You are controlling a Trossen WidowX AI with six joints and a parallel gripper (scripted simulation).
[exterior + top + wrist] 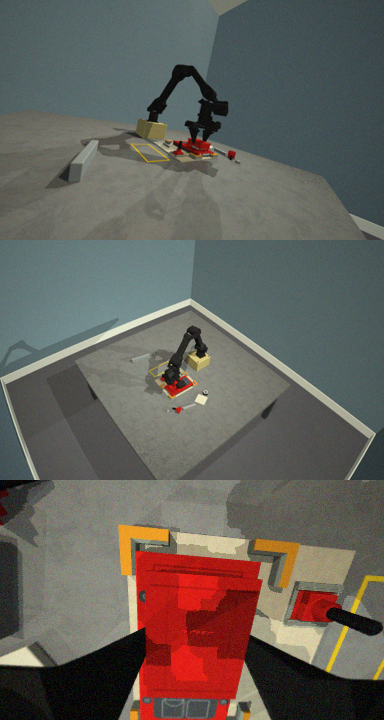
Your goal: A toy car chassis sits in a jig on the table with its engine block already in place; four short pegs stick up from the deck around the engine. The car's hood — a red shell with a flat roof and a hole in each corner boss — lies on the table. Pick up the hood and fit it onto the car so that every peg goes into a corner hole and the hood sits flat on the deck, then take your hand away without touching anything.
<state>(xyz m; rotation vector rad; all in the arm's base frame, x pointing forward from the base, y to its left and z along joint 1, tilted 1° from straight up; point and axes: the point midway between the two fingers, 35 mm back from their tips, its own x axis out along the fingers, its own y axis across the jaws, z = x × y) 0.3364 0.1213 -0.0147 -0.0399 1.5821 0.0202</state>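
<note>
The grey engine block is 1 cm to the left of my gripper tip and 2 cm below it. From my gripper tip the other things lie so: cream tile: 11 cm behind, 19 cm to the left, 4 cm below; red hood: 1 cm above; black wheel: 17 cm behind, 16 cm to the left, 4 cm below.
</note>
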